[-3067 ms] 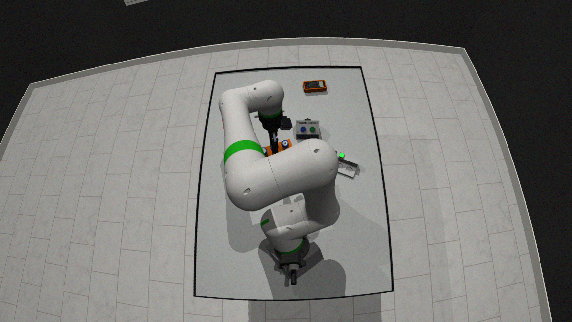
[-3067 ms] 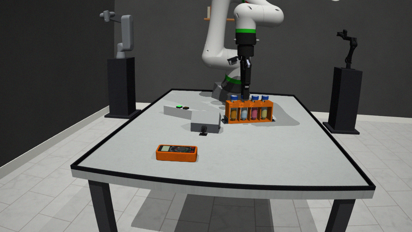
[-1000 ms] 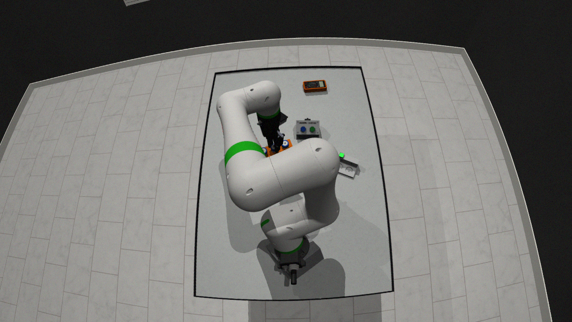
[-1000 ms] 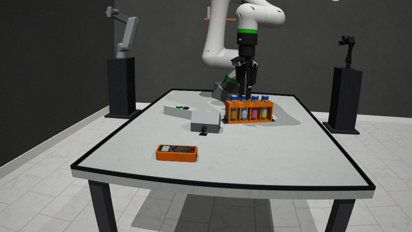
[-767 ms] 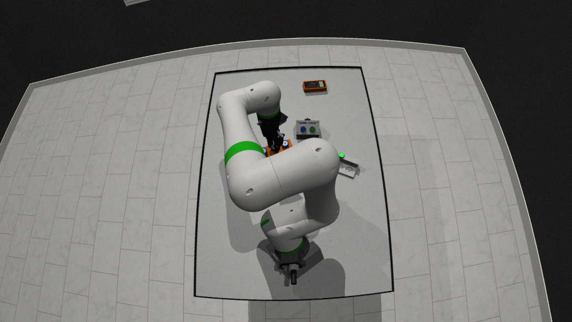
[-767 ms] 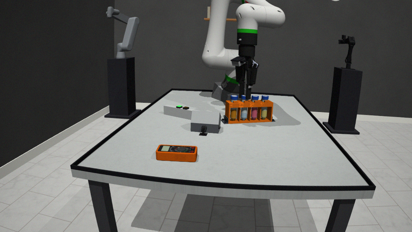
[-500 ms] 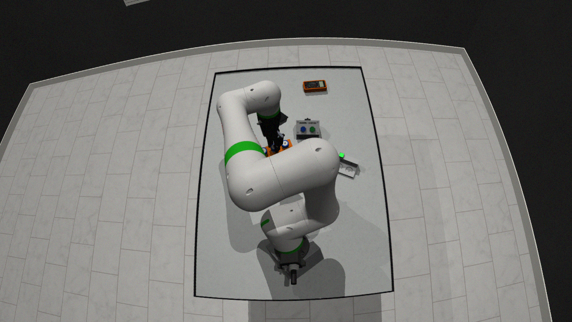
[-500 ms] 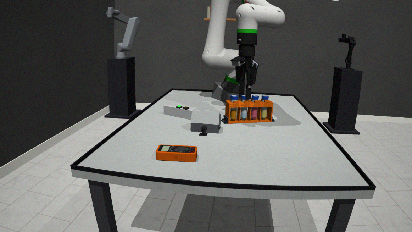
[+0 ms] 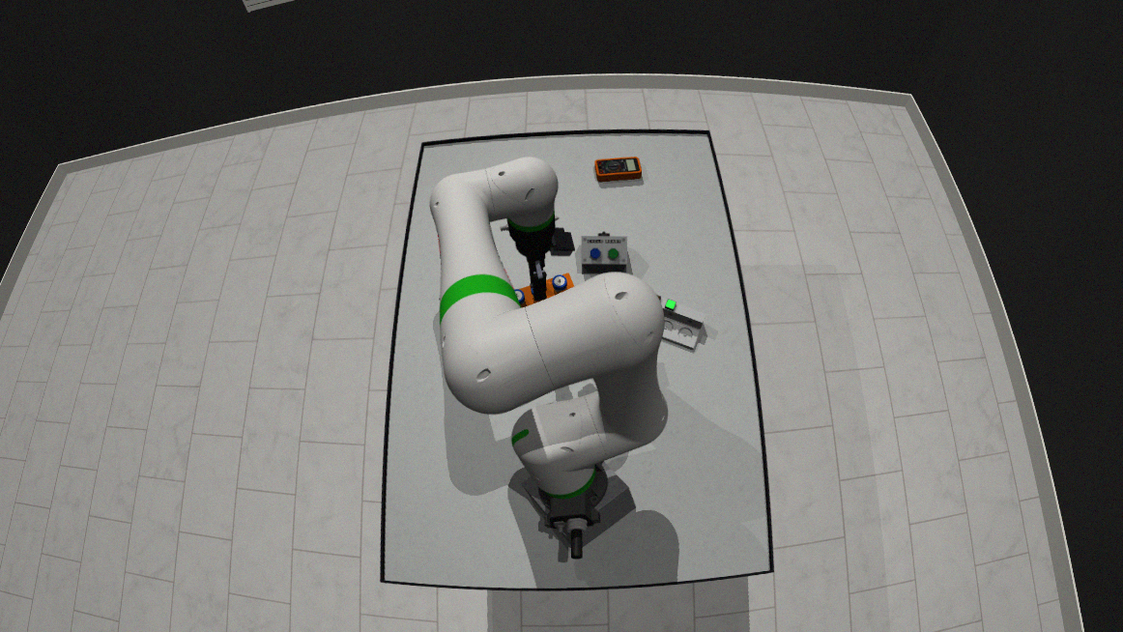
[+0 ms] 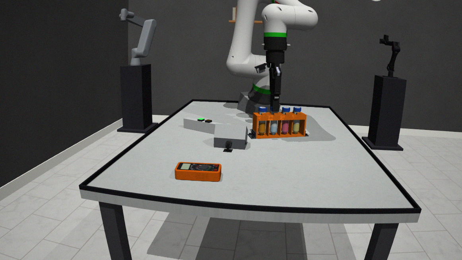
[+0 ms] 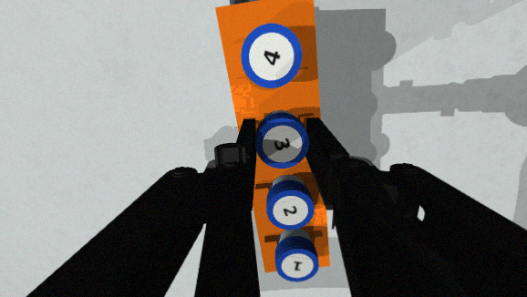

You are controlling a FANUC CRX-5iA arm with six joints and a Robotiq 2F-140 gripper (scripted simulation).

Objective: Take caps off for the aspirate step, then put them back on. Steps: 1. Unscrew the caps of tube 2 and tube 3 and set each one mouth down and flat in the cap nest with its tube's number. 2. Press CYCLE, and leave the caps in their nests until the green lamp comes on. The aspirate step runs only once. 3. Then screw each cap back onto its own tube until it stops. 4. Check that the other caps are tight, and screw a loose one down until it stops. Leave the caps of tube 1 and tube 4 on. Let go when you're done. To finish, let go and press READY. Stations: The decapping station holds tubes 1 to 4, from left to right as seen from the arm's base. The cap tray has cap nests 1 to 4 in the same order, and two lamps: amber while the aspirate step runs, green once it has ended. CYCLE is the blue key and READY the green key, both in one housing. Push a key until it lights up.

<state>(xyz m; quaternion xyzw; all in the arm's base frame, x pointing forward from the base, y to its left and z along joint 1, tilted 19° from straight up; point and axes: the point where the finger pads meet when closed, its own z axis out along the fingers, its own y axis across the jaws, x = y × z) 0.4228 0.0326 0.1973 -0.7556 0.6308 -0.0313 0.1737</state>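
Now: hand 3 cm above the cap 3. From my hand the other things lie so: cap 1 (3 cm behind, 10 cm to the left, 3 cm below); then cap 4 (2 cm ahead, 5 cm to the right, 3 cm below); then cap 2 (2 cm behind, 5 cm to the left, 3 cm below).
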